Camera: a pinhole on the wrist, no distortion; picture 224 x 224 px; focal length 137.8 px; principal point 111.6 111.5 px. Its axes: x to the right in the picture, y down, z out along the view. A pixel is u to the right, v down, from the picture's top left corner.
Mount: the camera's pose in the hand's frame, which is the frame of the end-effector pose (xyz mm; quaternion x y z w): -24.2 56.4 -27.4 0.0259 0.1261 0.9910 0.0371
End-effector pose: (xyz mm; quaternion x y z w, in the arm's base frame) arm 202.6 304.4 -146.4 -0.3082 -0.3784 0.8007 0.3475
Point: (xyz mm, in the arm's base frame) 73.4 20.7 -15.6
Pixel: 192.7 147.7
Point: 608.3 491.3 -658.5
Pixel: behind the camera
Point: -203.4 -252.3 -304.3
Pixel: 161.9 32.3
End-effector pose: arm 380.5 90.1 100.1 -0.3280 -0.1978 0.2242 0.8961
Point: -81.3 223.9 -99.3
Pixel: outside the picture
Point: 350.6 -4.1 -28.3
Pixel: behind the camera
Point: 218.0 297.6 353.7
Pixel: 96.6 161.7
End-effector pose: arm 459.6 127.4 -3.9 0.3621 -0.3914 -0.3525 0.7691
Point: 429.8 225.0 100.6
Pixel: 180.5 32.2
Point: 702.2 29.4 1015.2
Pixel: outside the picture
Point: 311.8 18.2 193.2
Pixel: 59.0 134.1
